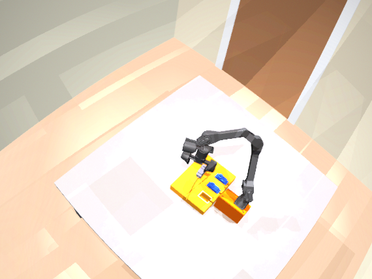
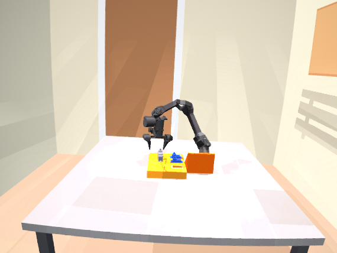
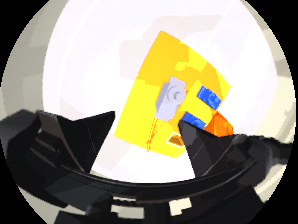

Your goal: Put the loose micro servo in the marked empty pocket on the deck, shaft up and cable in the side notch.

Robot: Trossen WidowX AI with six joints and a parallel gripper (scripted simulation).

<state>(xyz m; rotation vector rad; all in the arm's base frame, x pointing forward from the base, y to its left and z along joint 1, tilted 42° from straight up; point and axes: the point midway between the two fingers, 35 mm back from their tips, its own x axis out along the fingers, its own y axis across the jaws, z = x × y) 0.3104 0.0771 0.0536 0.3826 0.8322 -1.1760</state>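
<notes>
Right now the yellow deck is 3 cm behind my gripper tip, 1 cm to the right of it and 11 cm below it.
</notes>
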